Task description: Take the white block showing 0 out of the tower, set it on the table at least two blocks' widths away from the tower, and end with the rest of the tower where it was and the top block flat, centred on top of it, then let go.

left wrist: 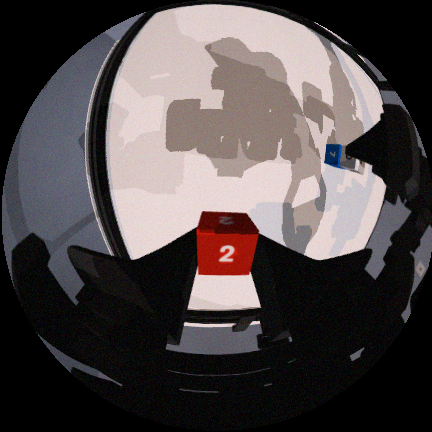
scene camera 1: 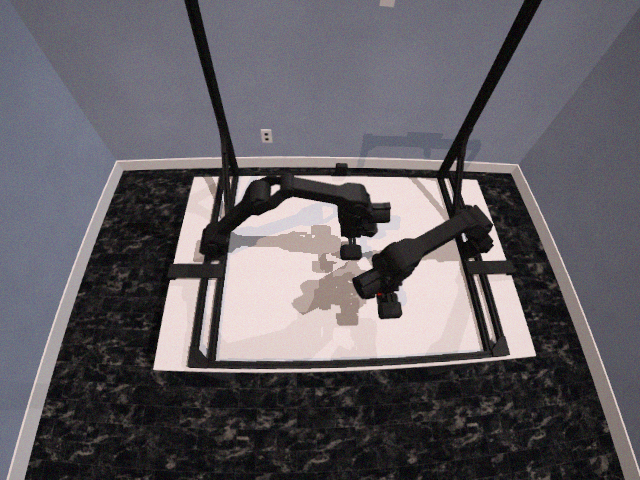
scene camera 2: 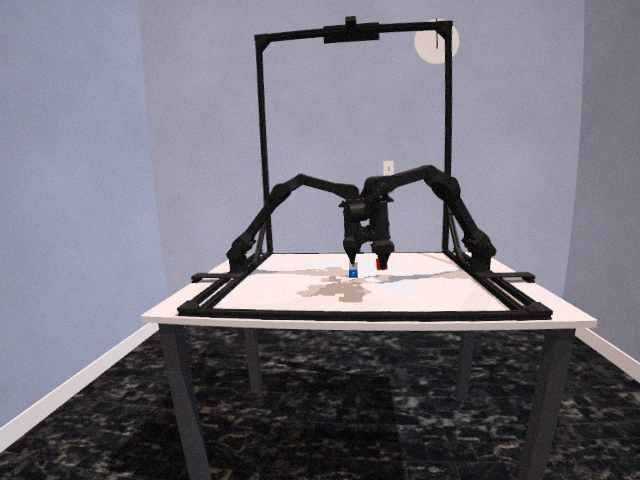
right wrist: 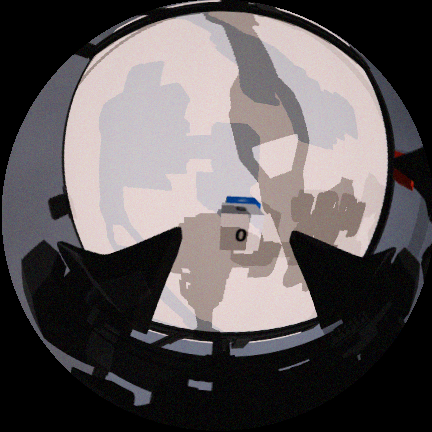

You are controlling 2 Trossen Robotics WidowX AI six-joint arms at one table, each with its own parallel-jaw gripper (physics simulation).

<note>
The pictures show: my left gripper, my right gripper and a red block showing 2.
My left gripper shows as well in the left wrist view and in scene camera 1. My right gripper also shows in the left wrist view and in the right wrist view.
</note>
